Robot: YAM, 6 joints.
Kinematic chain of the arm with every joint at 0, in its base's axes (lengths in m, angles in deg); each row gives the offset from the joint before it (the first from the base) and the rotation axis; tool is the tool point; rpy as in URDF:
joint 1: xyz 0 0 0.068 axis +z
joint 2: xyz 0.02 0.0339 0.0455 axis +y
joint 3: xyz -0.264 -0.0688 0 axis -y
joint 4: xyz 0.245 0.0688 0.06 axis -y
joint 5: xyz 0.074 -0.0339 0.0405 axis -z
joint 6: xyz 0.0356 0 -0.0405 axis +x
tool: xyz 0 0 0 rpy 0 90 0
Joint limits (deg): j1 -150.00..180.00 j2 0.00..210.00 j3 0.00..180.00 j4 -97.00..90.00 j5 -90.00..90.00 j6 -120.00..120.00
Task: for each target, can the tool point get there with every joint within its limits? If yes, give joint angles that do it. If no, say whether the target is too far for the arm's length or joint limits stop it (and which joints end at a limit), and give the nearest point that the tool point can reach.
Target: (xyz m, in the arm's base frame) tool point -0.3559 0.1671 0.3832
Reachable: yes | joints 151.84 107.81 117.76 -63.68 -35.44 81.43
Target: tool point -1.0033 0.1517 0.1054
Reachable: no: too far | nearest point -0.6386 0.0966 0.1084 | short by 0.369 m
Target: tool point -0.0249 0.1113 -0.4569
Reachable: no: joint limits stop it (at a limit: joint 2) | nearest point -0.0311 0.1390 -0.3644 | short by 0.097 m
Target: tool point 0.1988 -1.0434 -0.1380
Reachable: no: too far | nearest point 0.1176 -0.6173 -0.0333 | short by 0.446 m
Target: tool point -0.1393 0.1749 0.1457
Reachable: yes | joints 127.42 80.62 37.91 -33.58 -7.05 -50.47
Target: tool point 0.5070 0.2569 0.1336
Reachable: yes | joints 25.44 166.24 164.80 -63.40 -23.49 22.71
